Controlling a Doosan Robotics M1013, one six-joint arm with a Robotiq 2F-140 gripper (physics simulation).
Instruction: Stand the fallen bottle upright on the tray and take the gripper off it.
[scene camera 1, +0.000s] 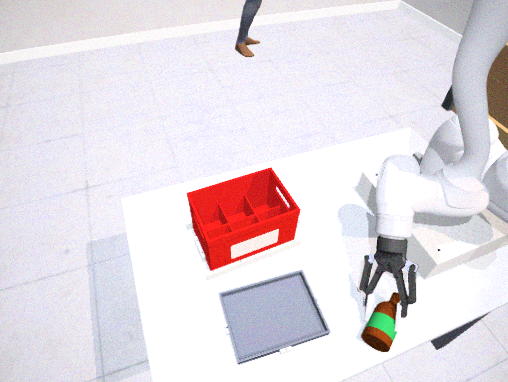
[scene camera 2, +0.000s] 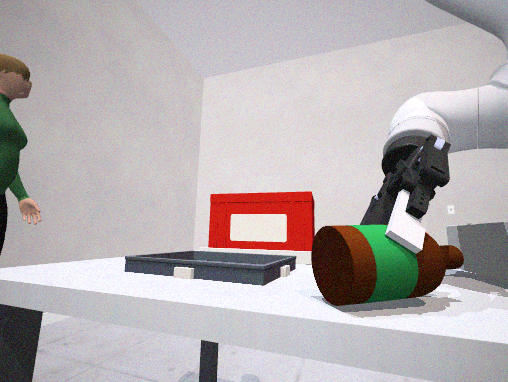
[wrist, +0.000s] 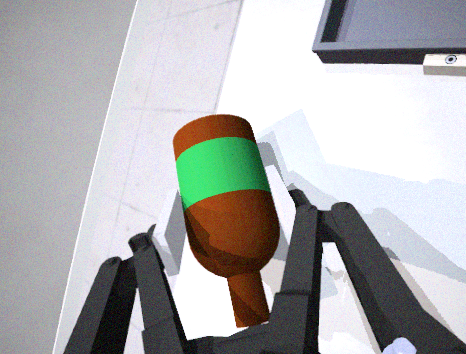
Scene:
my gripper: scene camera 1; scene camera 2 376, 261; wrist
same spot on my gripper: (wrist: 393, 312) = (scene camera 1: 367, 264)

